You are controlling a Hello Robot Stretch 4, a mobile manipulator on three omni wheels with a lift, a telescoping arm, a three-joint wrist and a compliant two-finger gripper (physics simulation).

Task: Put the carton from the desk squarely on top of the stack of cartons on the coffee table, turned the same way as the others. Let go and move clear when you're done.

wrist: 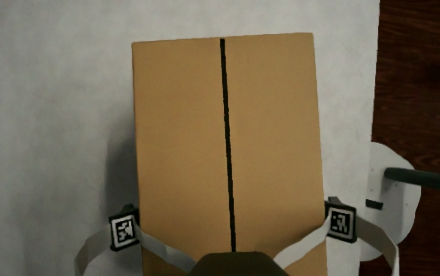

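Frame: origin at the robot's base, x ahead, y left, z up, level; centimetres.
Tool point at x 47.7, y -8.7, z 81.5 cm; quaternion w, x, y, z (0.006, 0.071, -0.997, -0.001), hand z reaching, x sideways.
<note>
A point is followed by its place in that frame.
The carton (275, 135) {x 45.6, y -15.2, z 87.5 cm}, tan with a black line along its top, lies lengthwise up the wrist view on a pale grey desk surface (60, 75) {x 71.9, y -21.4, z 69.3 cm}. Its near end runs out of the bottom of the view. My gripper (232, 222) {x 47.7, y -8.7, z 81.5 cm} straddles the near part, with one fingertip against each long side, so it is shut on the carton. The pads are mostly hidden behind the square marker blocks. A shadow lies along the carton's left side; whether its underside touches the desk cannot be seen. The coffee table and its stack of cartons do not show in this view.
The desk's right edge runs down the view, a little to the right of the carton and the right finger. Beyond it is dark wood floor (410, 95) {x -28.0, y -42.0, z -2.7 cm}. A white rounded piece (395, 215) {x -11.0, y 3.9, z 18.7 cm} with a dark green bar (417, 177) shows beside that edge.
</note>
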